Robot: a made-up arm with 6 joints. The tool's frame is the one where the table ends. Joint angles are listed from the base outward.
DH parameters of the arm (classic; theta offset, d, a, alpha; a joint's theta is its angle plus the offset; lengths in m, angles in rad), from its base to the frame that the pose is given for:
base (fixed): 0 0.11 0.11 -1.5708
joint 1: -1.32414 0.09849 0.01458 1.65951
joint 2: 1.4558 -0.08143 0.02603 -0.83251
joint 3: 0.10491 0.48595 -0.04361 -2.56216
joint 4: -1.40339 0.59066 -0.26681 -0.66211
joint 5: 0 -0.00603 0 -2.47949
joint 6: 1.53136 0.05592 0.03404 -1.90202
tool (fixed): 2.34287 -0.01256 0 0
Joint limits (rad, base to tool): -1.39..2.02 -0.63..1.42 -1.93..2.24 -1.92..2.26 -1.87..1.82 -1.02..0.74
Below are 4 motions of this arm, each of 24 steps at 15 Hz.
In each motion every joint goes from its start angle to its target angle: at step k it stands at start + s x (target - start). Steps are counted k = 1, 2, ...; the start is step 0. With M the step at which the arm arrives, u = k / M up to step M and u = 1 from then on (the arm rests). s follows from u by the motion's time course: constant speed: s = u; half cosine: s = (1 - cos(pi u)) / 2; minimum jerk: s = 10 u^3 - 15 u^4 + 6 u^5.
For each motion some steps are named. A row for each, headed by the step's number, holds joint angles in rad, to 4 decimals.
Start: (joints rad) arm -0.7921 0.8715 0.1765 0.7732 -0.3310 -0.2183
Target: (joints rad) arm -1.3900 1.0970 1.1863 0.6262 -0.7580 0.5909
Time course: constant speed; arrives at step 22
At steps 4, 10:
4: -0.9008 0.9125 0.3601 0.7465 -0.4086 -0.0712
10: -1.0639 0.9740 0.6355 0.7064 -0.5251 0.1495

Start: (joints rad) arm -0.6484 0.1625 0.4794 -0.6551 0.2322 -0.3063
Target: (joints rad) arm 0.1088 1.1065 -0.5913 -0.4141 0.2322 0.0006
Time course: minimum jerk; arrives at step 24
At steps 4, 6, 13, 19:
4: -0.6215 0.1960 0.4414 -0.6465 0.2322 -0.2954
6: -0.5700 0.2602 0.3686 -0.6302 0.2322 -0.2745
13: -0.2109 0.7079 -0.1392 -0.5159 0.2322 -0.1290
19: 0.0599 1.0456 -0.5222 -0.4296 0.2322 -0.0192

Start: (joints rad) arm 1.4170 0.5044 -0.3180 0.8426 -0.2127 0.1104
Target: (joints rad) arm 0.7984 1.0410 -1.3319 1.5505 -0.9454 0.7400
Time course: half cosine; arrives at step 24
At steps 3, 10, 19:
3: 1.3935 0.5248 -0.3566 0.8695 -0.2406 0.1344
10: 1.1878 0.7033 -0.6937 1.1049 -0.4842 0.3437
19: 0.8623 0.9856 -1.2271 1.4774 -0.8697 0.6749

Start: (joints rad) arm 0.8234 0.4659 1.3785 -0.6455 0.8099 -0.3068
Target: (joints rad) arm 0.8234 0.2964 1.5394 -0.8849 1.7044 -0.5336
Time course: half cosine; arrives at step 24
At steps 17, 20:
17: 0.8234 0.3296 1.5079 -0.8381 1.5294 -0.4892
20: 0.8234 0.3078 1.5286 -0.8689 1.6445 -0.5184

